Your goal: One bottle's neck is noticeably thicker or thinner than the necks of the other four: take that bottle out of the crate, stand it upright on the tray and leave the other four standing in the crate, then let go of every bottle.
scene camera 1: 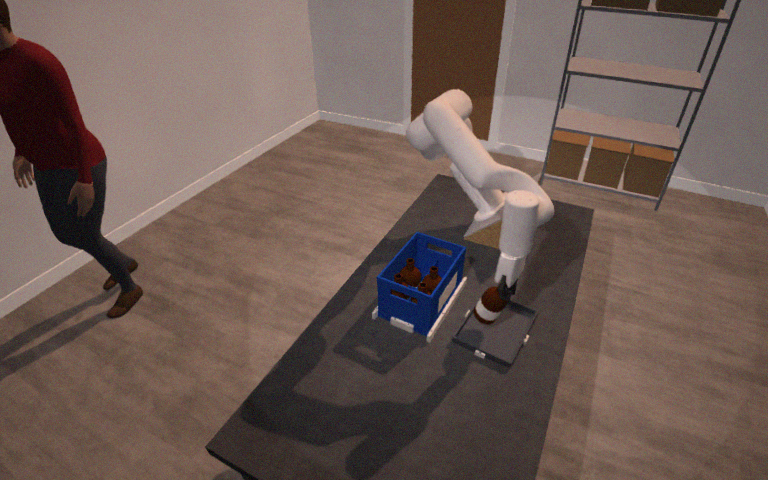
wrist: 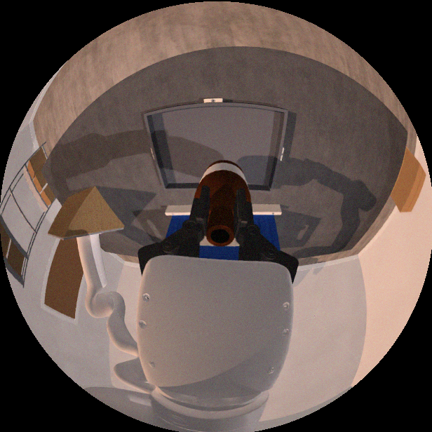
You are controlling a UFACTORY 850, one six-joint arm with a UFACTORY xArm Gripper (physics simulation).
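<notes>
My gripper is shut on the neck of a brown bottle with a white label. The bottle is tilted, its neck leaning toward the right in the scene view, and its base is over the back left part of the dark tray. Whether its base touches the tray is hard to tell. The blue crate stands left of the tray. Several brown bottles stand in it, among them one at the back left and one at the right; their lower parts are hidden by the crate walls.
White strips lie along the crate's sides on the dark table. A tan wedge-shaped block is near the arm's base. A person in a red top is at the far left, off the table. A shelf unit stands behind.
</notes>
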